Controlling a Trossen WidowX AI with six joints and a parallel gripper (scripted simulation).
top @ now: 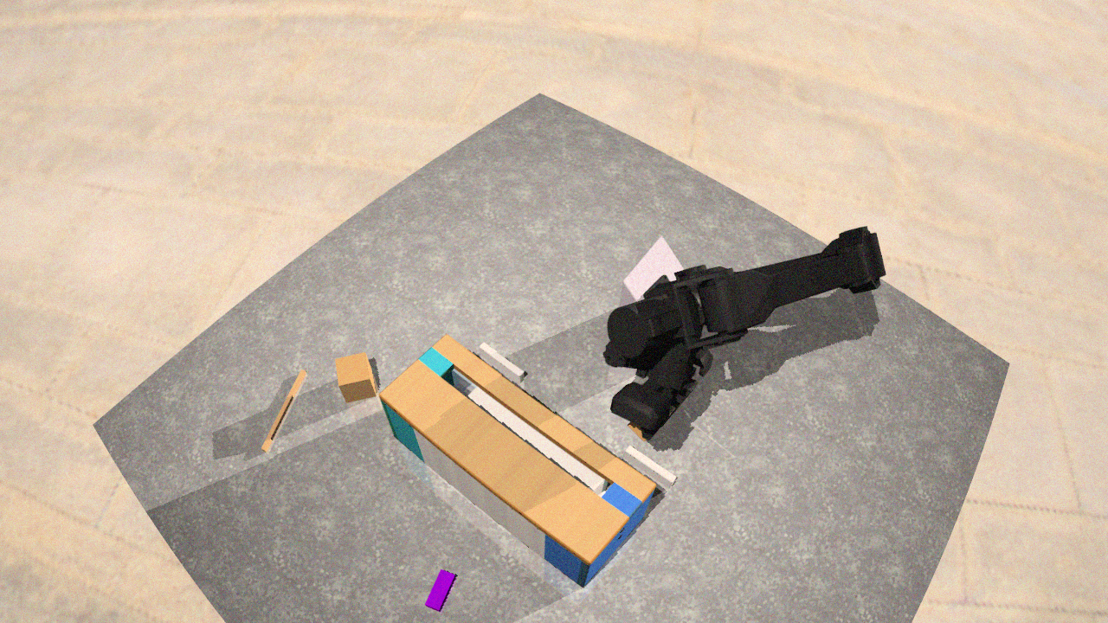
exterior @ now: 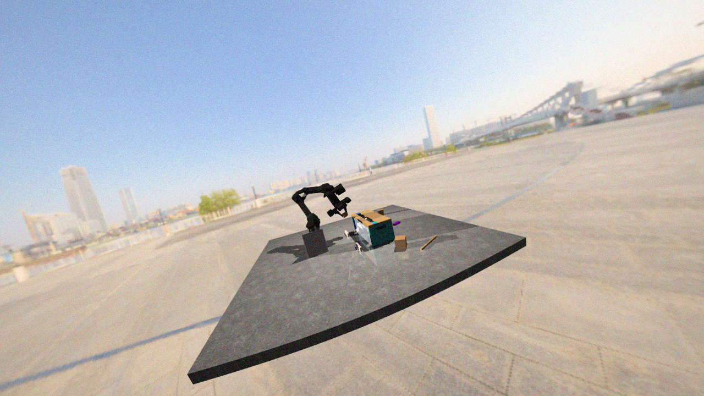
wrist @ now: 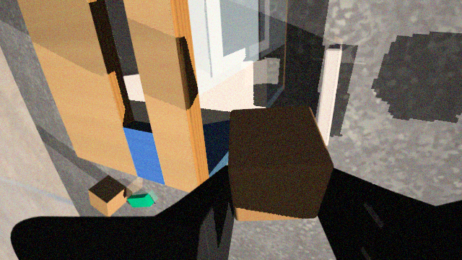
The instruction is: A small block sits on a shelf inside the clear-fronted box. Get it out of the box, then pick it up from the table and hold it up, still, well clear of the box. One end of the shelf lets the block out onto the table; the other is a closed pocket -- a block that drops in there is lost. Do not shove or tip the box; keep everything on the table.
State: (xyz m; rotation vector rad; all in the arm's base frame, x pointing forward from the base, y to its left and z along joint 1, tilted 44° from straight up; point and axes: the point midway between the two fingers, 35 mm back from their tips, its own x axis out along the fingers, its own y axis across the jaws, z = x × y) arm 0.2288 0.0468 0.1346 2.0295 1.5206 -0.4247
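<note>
Now: gripper tip 10 mm to the left of the tan block and 10 mm below it. The rest, counted from my gripper tip: thin wooden stick (510 mm to the right, 300 mm ahead, 140 mm below); then tan-topped box (140 mm to the right, 90 mm ahead, 80 mm below).
</note>
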